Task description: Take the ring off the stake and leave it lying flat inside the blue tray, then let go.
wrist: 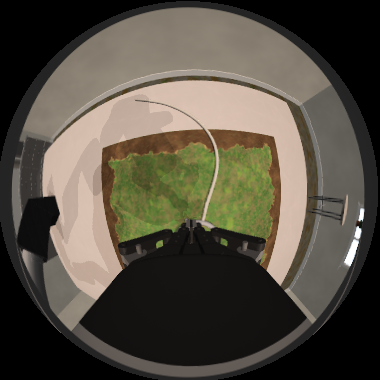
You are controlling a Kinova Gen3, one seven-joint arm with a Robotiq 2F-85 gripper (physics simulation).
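Frame: origin at the arm's base, x right, y down, z ahead, level; centimetres.
Where they show: gripper, fingertip midpoint: (pixel 190 224).
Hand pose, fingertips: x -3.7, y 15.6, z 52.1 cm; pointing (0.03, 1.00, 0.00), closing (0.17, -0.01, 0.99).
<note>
After its pixels a point has its place.
My gripper (pixel 190 224) @[y 15.6, x -3.7, z 52.1 cm] is shut, with its fingertips together at the lower middle of the wrist view. A thin pale cord (pixel 217 160) @[y 18.3, x -12.7, z 58.7 cm] starts beside the fingertips, curves up over the green patch and thins toward the upper left. A short part of it bends behind the right finger. The frame does not show whether it touches the fingers. The ring, the stake and the blue tray do not show in the wrist view. The black gripper body hides the lower middle.
A green grass-patterned mat with a brown border (pixel 190 136) @[y 18.9, x -18.2, z 55.2 cm] lies on the pale table (pixel 240 107) @[y 18.9, x -24.6, z 68.2 cm]. A dark blocky object (pixel 39 222) @[y 8.1, x -9.2, z 3.7 cm] stands at the far left. A stool-like thing with thin legs (pixel 345 210) is at the far right. Grey walls surround the table.
</note>
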